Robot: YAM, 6 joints.
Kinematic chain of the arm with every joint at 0, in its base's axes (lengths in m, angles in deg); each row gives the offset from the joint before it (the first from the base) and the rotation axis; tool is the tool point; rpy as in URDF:
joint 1: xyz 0 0 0.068 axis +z
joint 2: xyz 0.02 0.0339 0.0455 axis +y
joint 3: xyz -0.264 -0.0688 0 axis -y
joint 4: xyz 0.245 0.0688 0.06 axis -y
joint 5: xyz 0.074 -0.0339 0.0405 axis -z
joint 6: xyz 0.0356 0 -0.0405 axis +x
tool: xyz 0 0 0 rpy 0 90 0
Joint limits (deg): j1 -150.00..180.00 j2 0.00..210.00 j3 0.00..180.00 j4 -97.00..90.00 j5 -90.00..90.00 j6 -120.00..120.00
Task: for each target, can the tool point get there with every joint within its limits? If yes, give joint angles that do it. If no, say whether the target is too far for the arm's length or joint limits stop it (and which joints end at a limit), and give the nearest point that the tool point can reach.
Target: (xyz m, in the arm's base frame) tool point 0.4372 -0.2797 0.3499
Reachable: yes | joints -36.23 127.05 118.81 9.20 -67.12 -24.46
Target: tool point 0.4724 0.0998 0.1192
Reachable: yes | joints 9.46 131.47 75.63 42.86 -35.70 -29.59
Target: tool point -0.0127 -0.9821 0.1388
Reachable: no: too far | nearest point -0.0083 -0.6456 0.1300 | short by 0.337 m
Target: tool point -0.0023 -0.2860 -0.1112
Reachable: yes | joints -85.42 167.27 85.34 -68.63 45.00 15.34
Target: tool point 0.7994 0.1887 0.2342
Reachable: no: too far | nearest point 0.6218 0.1468 0.2067 | short by 0.185 m
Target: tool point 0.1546 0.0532 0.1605
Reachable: yes | joints 8.21 80.45 36.34 -67.07 -59.34 7.33
